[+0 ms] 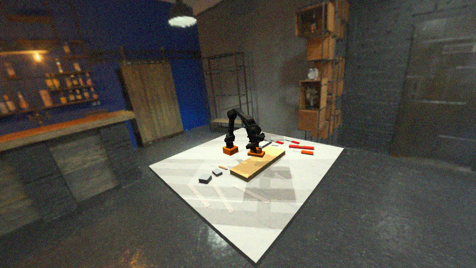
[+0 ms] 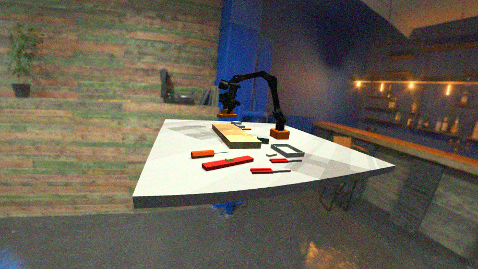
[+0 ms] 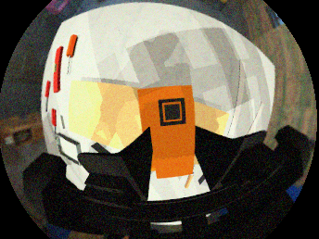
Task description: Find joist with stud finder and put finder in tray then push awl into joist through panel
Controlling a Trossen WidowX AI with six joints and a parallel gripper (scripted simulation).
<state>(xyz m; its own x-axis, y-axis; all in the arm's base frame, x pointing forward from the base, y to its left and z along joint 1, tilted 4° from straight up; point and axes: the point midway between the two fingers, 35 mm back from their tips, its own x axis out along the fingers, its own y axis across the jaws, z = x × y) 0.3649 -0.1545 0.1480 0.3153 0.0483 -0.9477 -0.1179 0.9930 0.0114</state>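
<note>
My gripper tip is now 440 mm to the right of the grey tray, 170 mm past it and 130 mm above it. Round my gripper tip: awl 240 mm behind, 140 mm below, 120 mm to the right; orange stud finder 20 mm above, 10 mm ahead; red level 490 mm to the left, 220 mm ahead, 130 mm below.
</note>
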